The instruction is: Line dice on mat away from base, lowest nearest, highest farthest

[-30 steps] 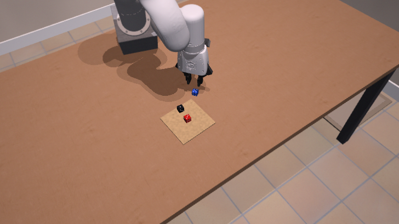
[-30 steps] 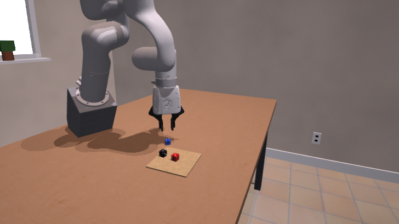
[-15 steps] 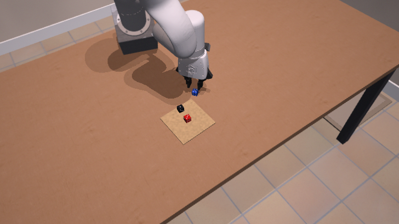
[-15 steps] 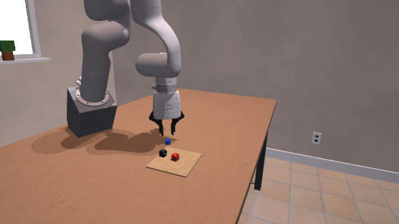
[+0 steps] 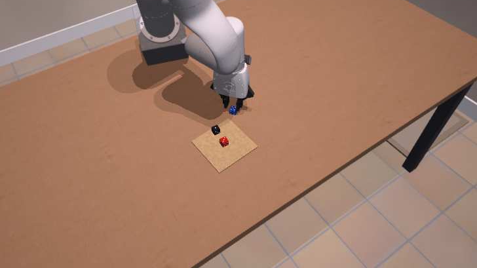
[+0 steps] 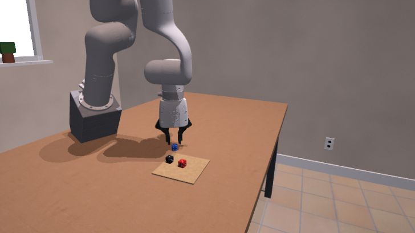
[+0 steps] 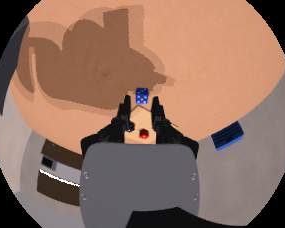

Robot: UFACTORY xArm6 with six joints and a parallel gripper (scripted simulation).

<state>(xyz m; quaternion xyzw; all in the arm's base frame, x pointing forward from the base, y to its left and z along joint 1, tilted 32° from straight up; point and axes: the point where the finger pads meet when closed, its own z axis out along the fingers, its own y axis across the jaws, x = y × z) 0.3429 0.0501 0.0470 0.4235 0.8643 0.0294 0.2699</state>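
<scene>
The blue die lies 4 cm below my hand. Round my hand: red die 8 cm ahead, 10 cm to the right, 3 cm below; black die 3 cm ahead, 9 cm to the right, 3 cm below; tan mat 8 cm ahead, 10 cm to the right, 5 cm below.
</scene>
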